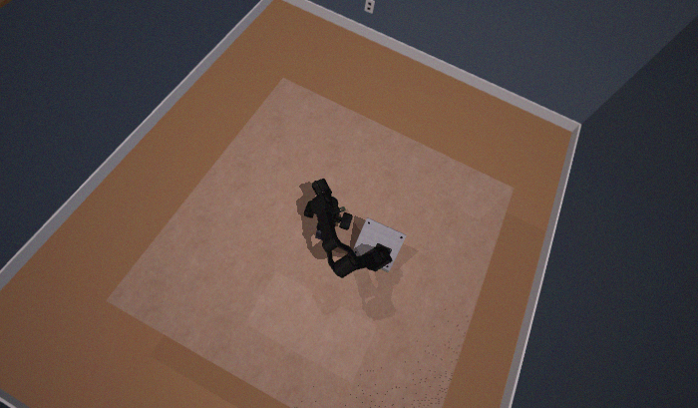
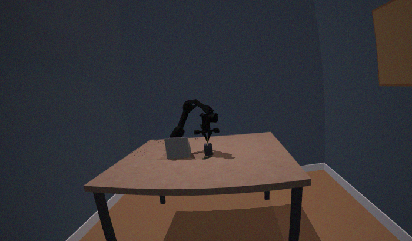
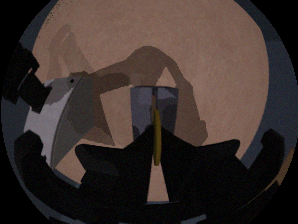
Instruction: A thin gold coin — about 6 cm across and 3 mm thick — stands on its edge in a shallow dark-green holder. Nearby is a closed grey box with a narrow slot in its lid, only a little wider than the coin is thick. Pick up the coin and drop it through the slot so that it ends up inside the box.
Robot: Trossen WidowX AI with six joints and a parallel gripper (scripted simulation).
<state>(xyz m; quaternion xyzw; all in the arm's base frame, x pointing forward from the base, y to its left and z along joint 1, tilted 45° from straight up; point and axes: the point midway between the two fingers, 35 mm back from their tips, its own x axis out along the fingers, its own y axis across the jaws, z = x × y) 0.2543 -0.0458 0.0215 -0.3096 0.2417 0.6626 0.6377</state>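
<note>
Now: the gold coin 2 cm above my gripper tip.
</note>
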